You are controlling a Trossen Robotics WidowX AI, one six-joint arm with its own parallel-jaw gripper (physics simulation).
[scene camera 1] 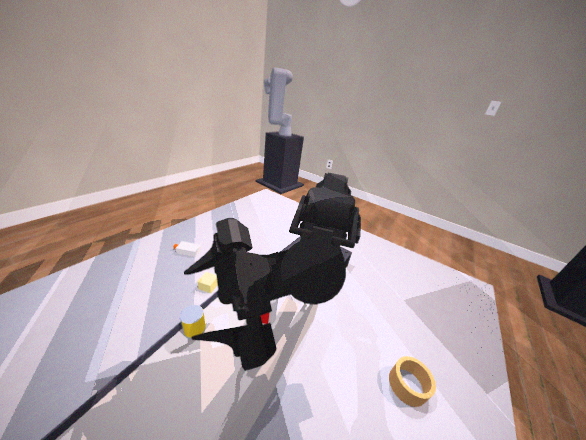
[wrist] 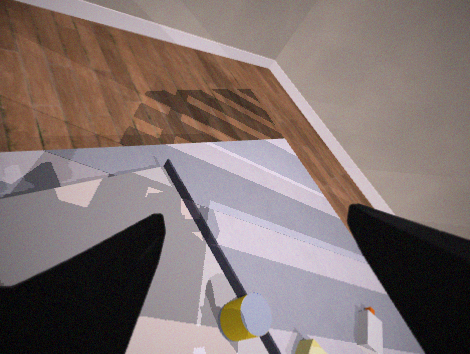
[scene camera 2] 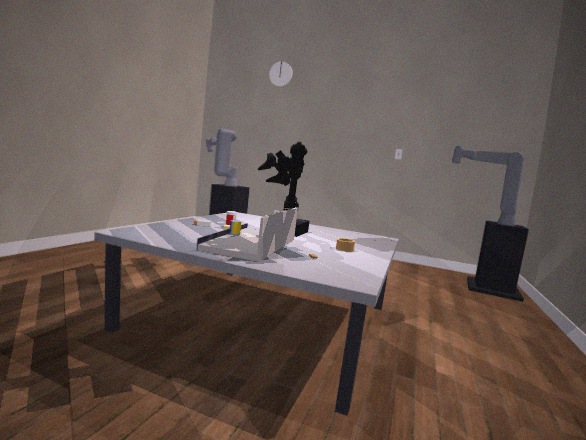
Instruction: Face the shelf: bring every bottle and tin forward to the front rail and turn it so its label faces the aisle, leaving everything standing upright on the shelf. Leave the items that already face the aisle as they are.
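Frame: origin at the arm's base, x ahead, y left, z up, level; metres.
Where they show: gripper, fingertip midpoint: (scene camera 1: 189, 304) (wrist: 255, 217) (scene camera 2: 261, 175).
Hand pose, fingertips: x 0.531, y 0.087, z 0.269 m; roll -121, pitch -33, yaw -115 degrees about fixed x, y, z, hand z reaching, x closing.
Note:
Each offset is from my fingertips to the top centre of the thing. "spot": to the spot under its first point.
A tin {0.064 m back, 0.162 m right, 0.247 m down} (scene camera 1: 194, 327) (scene camera 2: 236, 228) (wrist: 234, 320) with a yellow side and pale blue-grey top stands upright at the shelf's dark front rail {spot: 0.078 m ahead, 0.167 m right, 0.304 m down} (scene camera 1: 135, 365) (wrist: 200, 217). In the scene camera 2 view, blue shows on its left edge. A red and white item (scene camera 1: 265, 318) (scene camera 2: 230, 219) stands farther along; the arm mostly hides it in the scene camera 1 view. The pale shelf {spot: 0.200 m ahead, 0.026 m right, 0.317 m down} (scene camera 2: 225, 247) (wrist: 100, 225) lies on the table with its upright board at the right in the scene camera 2 view. My gripper (scene camera 1: 189, 305) (scene camera 2: 262, 175) (wrist: 255, 217) is open and empty, high above the shelf.
A yellow block {0.185 m back, 0.291 m right, 0.305 m down} (scene camera 1: 207, 282) (wrist: 309, 348) and a white item {0.221 m back, 0.506 m right, 0.315 m down} (scene camera 1: 188, 249) (scene camera 2: 203, 223) (wrist: 371, 331) with an orange end lie beyond the rail. A yellow-orange ring {0.362 m back, 0.335 m left, 0.293 m down} (scene camera 1: 410, 398) (scene camera 2: 345, 245) and a small orange piece {0.064 m back, 0.275 m left, 0.335 m down} (scene camera 2: 313, 256) lie on the table's other side.

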